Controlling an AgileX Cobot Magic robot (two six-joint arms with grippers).
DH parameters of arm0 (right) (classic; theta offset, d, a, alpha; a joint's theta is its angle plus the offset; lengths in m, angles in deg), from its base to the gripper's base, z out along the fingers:
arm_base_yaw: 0 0.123 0 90
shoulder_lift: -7.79 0 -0.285 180
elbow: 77.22 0 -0.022 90
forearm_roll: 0 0.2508 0 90
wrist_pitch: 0 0 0.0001 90
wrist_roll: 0 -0.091 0 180
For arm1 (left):
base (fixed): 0 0 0 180
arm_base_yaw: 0 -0.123 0 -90
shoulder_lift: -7.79 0 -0.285 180
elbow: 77.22 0 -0.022 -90
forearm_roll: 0 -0.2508 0 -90
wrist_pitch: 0 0 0.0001 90
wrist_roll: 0 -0.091 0 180
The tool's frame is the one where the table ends.
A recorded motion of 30 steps. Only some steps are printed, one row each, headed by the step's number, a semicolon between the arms.
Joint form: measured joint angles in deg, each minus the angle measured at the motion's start. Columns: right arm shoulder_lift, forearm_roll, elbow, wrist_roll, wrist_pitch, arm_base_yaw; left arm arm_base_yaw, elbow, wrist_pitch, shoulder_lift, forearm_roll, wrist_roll.
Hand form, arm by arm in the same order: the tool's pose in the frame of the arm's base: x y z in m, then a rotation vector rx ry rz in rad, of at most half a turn. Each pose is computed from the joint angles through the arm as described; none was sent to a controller.
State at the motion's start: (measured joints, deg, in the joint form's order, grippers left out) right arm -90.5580 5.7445 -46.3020 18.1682 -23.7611 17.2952; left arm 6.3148 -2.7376 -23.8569 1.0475 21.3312 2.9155
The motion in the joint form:
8: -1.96 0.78 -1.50 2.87 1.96 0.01; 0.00 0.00 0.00 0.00 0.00 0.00
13: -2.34 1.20 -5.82 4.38 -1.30 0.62; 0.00 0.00 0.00 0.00 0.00 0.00
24: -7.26 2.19 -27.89 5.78 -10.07 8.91; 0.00 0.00 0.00 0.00 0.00 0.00
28: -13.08 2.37 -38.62 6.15 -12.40 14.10; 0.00 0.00 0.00 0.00 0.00 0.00
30: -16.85 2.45 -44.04 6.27 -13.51 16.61; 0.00 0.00 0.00 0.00 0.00 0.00
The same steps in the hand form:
8: 0.2866 0.0933 0.1802 -0.7483 2.5344 0.0695; 0.0472 -0.0187 0.1952 -0.1533 1.8267 -0.4902
13: 0.2969 0.1009 0.1950 -0.7894 2.5085 0.0774; 0.0472 -0.0187 0.1952 -0.1533 1.8267 -0.4902
24: 0.3350 0.1727 0.2664 -0.9523 2.2957 0.1611; 0.0472 -0.0187 0.1952 -0.1533 1.8267 -0.4902
28: 0.3474 0.2209 0.2810 -1.0502 2.2064 0.2079; 0.0472 -0.0187 0.1952 -0.1533 1.8267 -0.4902
30: 0.3529 0.2467 0.2814 -1.0995 2.1740 0.2309; 0.0472 -0.0187 0.1952 -0.1533 1.8267 -0.4902

